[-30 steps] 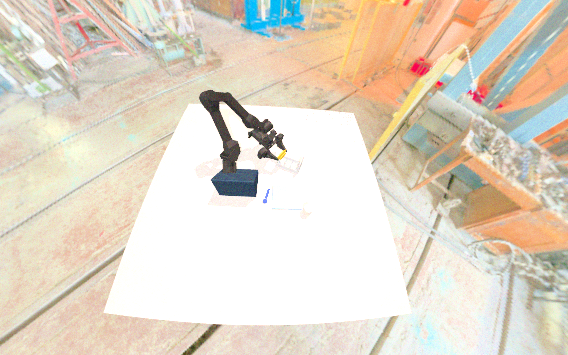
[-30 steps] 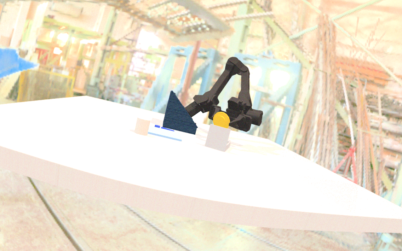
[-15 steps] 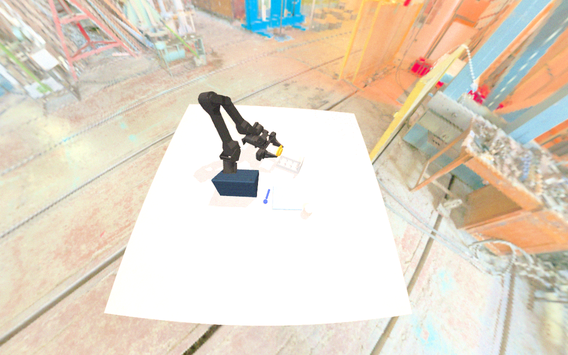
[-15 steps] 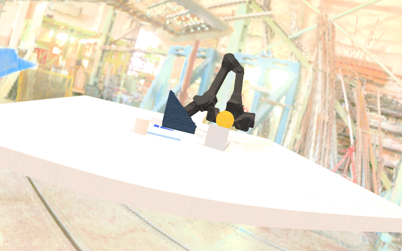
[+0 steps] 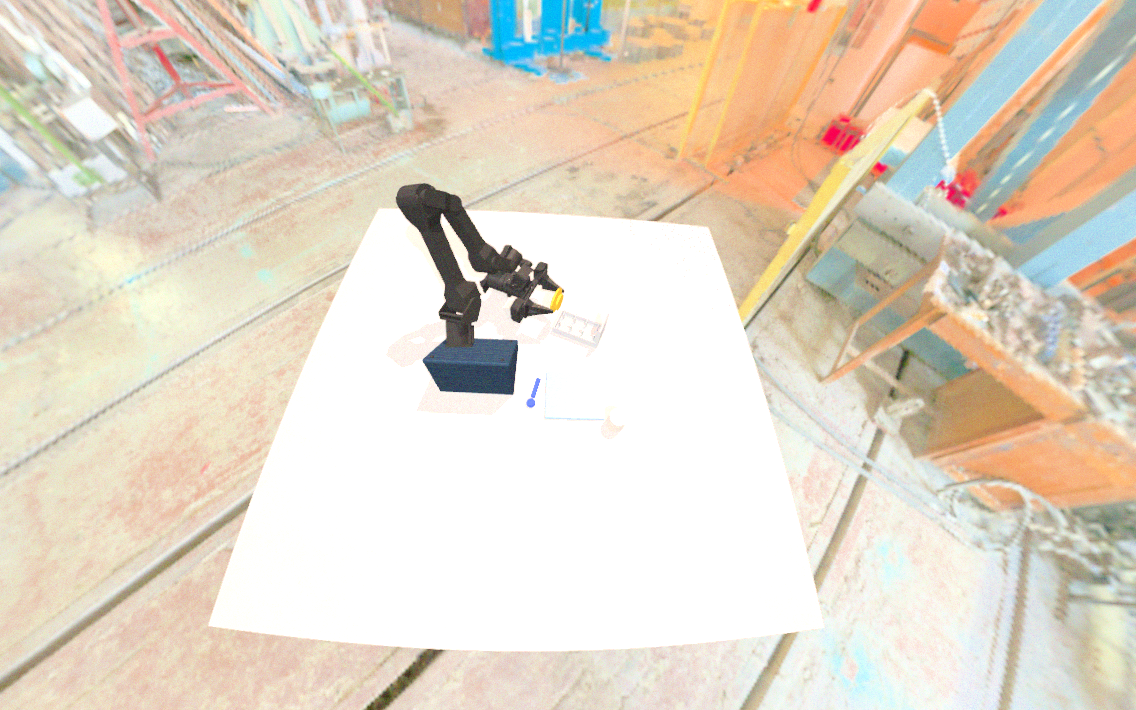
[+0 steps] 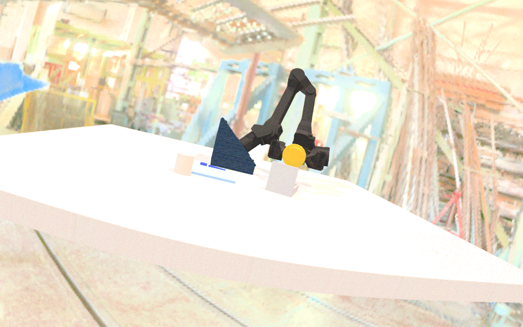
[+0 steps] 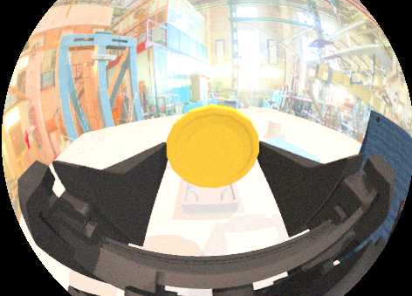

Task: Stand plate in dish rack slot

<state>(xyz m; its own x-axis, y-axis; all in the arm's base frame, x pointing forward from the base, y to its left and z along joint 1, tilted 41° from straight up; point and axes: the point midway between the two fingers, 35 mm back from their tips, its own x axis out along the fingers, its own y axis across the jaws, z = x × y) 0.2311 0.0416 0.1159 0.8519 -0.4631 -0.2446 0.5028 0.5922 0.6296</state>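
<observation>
Now: gripper tip 60 mm short of the dish rack, 30 mm to the left of it and 80 mm above it. The rest, counted from my gripper tip: small blue utensil (90 mm behind, 220 mm to the right, 100 mm below); yellow plate (right at my gripper tip); light blue mat (10 mm ahead, 230 mm to the right, 100 mm below).
</observation>
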